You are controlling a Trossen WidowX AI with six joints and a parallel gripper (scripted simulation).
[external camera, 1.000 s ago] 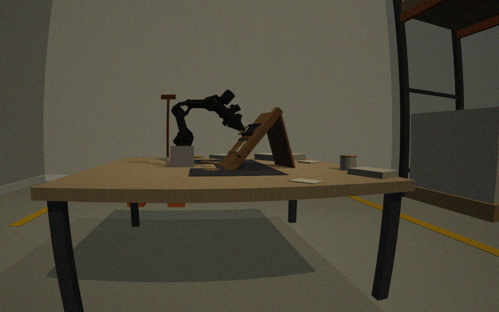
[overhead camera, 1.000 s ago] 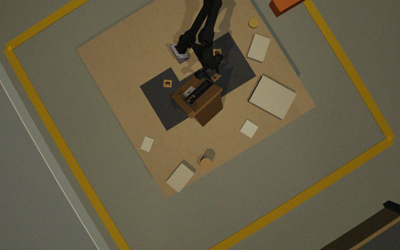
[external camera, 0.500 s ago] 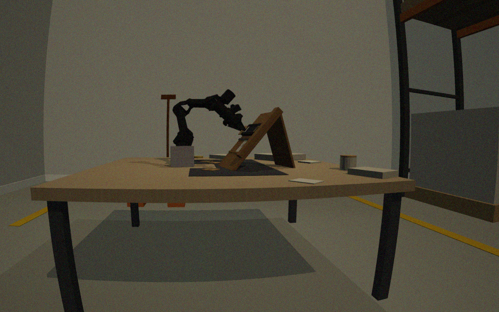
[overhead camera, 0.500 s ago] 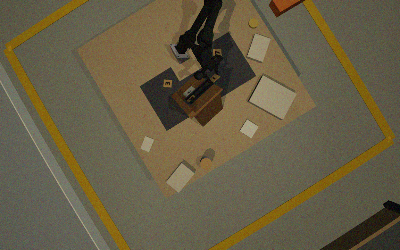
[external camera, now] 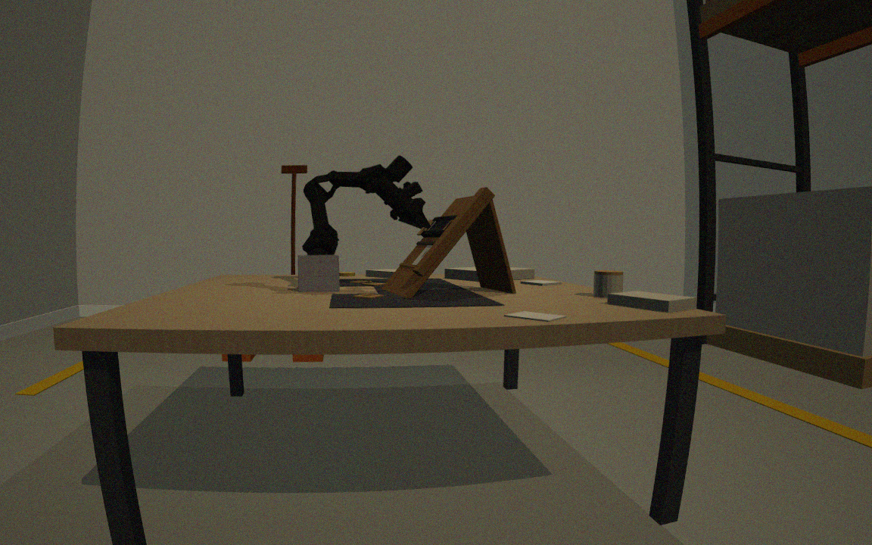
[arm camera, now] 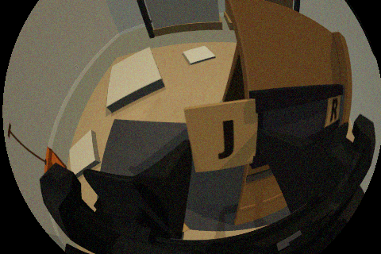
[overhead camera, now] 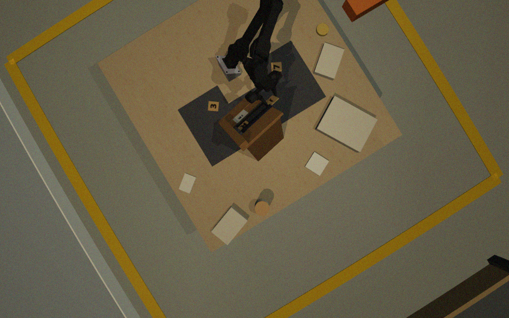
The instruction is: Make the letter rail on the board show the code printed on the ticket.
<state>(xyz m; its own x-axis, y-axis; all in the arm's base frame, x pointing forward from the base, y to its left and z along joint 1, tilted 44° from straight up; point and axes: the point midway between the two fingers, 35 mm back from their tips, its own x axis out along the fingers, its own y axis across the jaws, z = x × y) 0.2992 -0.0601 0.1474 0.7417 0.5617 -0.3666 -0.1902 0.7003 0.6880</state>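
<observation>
Right now my gripper tip is 16 cm to the left of the white ticket, 7 cm above it and 3 cm past it. Also, from my gripper tip: white box (33 cm to the left, 30 cm ahead, 16 cm below); dark mat (18 cm below, 12 cm behind, 6 cm to the right); j tile (right at my gripper tip).
</observation>
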